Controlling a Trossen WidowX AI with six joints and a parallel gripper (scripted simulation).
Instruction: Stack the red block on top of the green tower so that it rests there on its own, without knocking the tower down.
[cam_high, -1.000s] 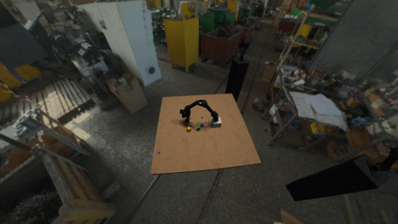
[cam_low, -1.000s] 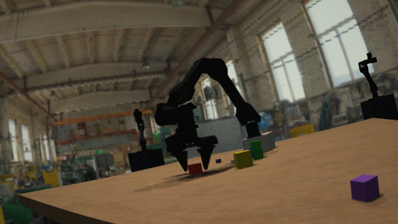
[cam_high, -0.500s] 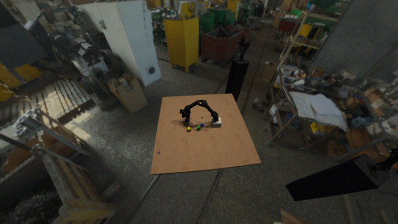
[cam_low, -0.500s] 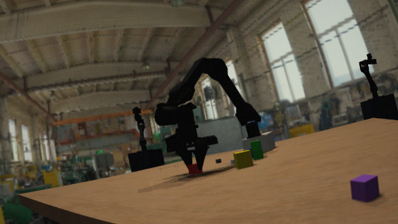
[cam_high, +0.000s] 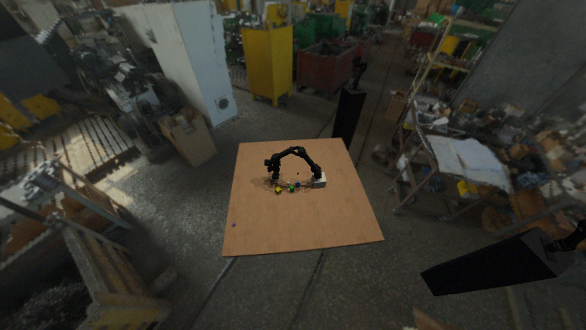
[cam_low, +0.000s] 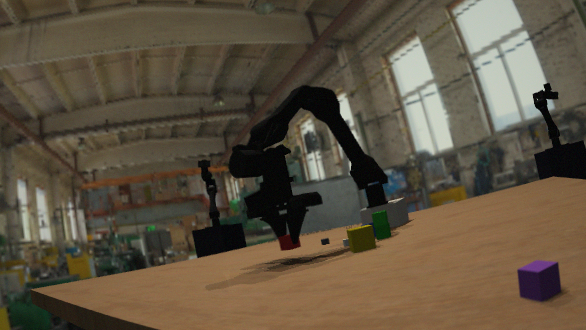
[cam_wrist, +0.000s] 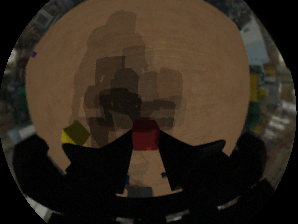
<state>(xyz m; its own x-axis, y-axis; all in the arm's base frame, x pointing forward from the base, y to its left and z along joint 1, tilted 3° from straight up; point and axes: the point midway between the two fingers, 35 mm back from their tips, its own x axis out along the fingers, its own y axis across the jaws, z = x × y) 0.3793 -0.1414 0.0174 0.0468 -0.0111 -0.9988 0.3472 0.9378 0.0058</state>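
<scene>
The green block lies 190 mm to the left of my gripper tip, 100 mm behind it and 10 mm above it. Round my gripper tip: blue block (180 mm behind, 150 mm to the left, 20 mm below); yellow block (170 mm to the left, 20 mm ahead, 10 mm below); red block (10 mm above).
</scene>
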